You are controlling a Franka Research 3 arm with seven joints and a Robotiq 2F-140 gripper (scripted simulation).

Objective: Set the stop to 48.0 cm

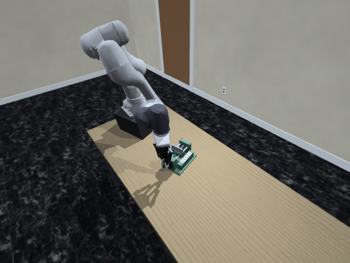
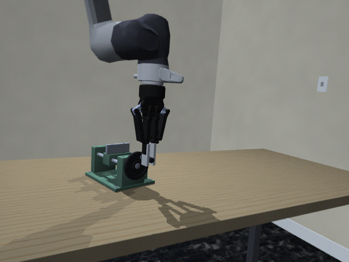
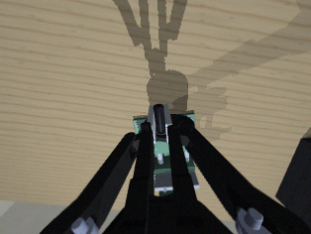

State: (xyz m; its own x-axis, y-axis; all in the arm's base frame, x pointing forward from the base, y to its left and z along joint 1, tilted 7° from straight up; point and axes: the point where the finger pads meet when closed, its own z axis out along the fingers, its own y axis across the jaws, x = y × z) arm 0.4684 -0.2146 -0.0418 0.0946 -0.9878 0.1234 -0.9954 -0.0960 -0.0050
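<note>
My gripper is now 20 mm past the stop block, 140 mm to the right of it and 30 mm above it. From my hand the other things lie so: black handwheel (10 mm behind, 20 mm to the left, 20 mm below).
</note>
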